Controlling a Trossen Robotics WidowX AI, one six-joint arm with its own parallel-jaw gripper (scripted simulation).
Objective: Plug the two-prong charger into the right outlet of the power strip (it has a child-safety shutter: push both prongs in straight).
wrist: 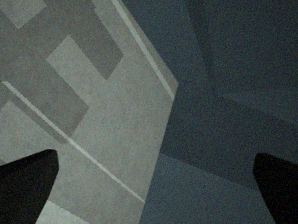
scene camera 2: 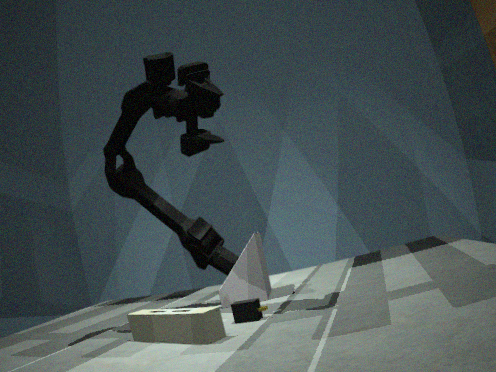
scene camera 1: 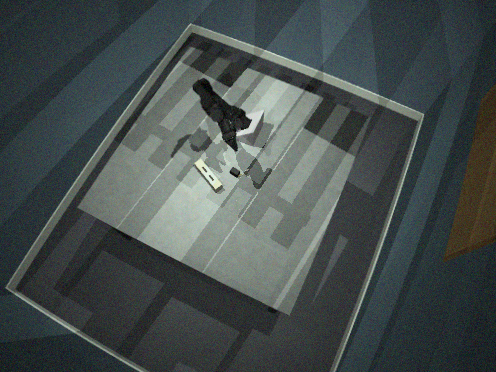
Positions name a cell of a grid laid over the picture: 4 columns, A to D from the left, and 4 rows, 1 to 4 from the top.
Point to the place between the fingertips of my gripper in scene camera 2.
B2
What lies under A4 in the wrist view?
My gripper.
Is my gripper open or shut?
Open.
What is my gripper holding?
Nothing.
